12 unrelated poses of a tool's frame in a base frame.
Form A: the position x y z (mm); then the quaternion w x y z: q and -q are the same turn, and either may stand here.
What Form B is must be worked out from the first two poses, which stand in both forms.
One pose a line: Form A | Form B
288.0 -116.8 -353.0 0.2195 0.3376 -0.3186 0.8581 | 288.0 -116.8 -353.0 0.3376 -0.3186 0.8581 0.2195
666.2 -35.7 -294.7 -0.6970 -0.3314 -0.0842 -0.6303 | 666.2 -35.7 -294.7 0.3314 0.0842 0.6303 0.6970
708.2 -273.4 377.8 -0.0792 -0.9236 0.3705 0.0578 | 708.2 -273.4 377.8 0.9236 -0.3705 -0.0578 0.0792
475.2 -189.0 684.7 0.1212 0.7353 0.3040 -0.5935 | 475.2 -189.0 684.7 0.7353 0.3040 -0.5935 0.1212
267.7 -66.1 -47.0 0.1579 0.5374 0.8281 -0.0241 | 267.7 -66.1 -47.0 0.5374 0.8281 -0.0241 0.1579
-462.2 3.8 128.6 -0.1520 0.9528 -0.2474 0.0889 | -462.2 3.8 128.6 -0.9528 0.2474 -0.0889 0.1520
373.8 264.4 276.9 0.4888 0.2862 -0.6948 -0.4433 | 373.8 264.4 276.9 0.2862 -0.6948 -0.4433 0.4888
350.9 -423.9 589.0 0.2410 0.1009 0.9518 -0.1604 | 350.9 -423.9 589.0 0.1009 0.9518 -0.1604 0.2410
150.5 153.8 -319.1 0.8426 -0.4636 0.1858 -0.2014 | 150.5 153.8 -319.1 -0.4636 0.1858 -0.2014 0.8426
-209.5 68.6 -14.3 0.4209 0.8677 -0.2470 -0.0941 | -209.5 68.6 -14.3 0.8677 -0.2470 -0.0941 0.4209
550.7 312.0 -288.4 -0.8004 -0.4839 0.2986 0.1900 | 550.7 312.0 -288.4 0.4839 -0.2986 -0.1900 0.8004
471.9 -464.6 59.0 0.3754 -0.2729 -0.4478 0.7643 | 471.9 -464.6 59.0 -0.2729 -0.4478 0.7643 0.3754
